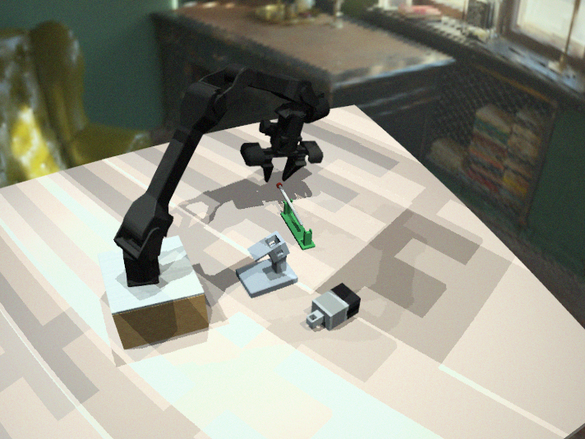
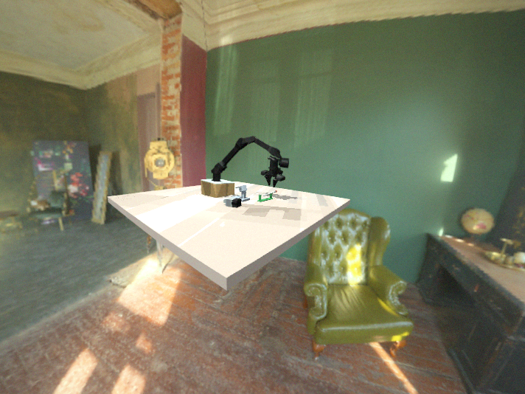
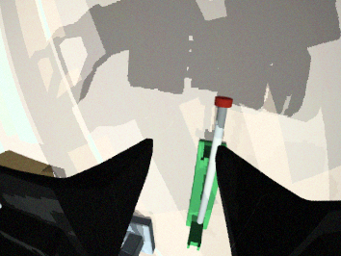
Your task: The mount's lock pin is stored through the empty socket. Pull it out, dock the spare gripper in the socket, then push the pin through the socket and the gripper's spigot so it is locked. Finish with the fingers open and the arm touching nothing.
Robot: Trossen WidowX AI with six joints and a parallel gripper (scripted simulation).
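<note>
My gripper tip is now 90 mm to the left of the green rack, 60 mm above it and 30 mm short of it. The rest, counted from my gripper tip: spare gripper 370 mm to the right, 60 mm below, 20 mm ahead; grey mount 230 mm to the right, 70 mm behind, 30 mm below.
</note>
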